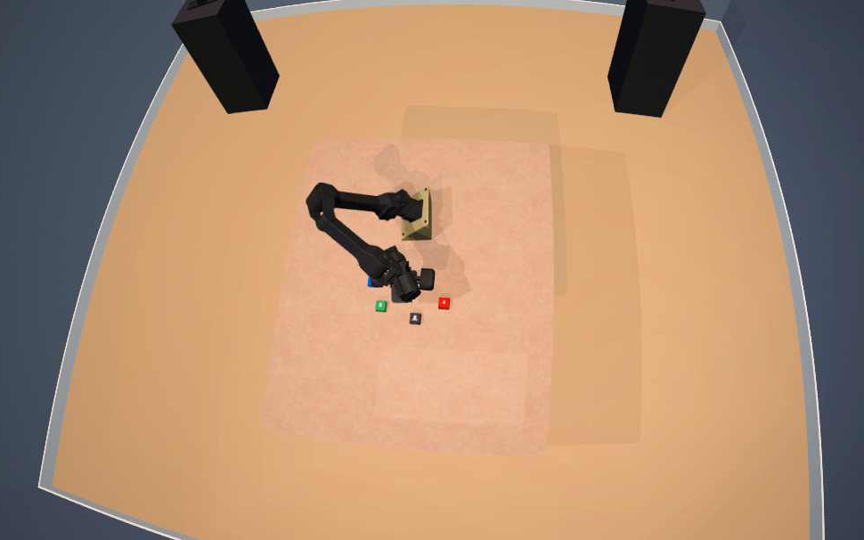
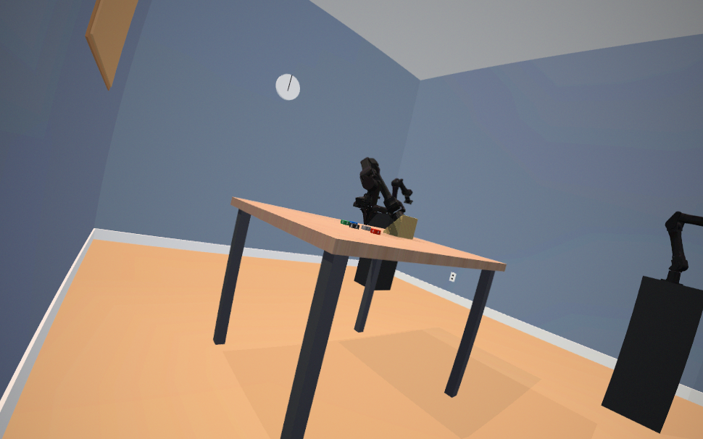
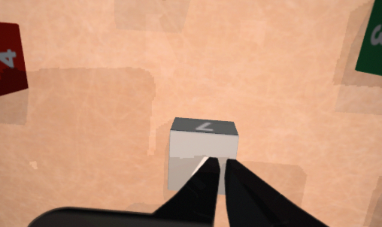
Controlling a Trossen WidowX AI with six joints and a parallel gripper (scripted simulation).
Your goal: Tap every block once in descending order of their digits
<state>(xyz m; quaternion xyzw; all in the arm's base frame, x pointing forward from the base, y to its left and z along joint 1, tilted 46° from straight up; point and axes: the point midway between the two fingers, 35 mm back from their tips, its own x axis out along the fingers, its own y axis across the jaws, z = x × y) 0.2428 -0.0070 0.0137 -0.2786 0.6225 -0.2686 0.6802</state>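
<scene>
Now: the grey block 1 cm to the left of my gripper tip and 1 cm below it. From my gripper tip the other things lie so: black block (9 cm ahead, 3 cm to the left, 1 cm below); then blue block (2 cm behind, 11 cm to the right, 1 cm below); then green block (6 cm ahead, 8 cm to the right, 1 cm below).
</scene>
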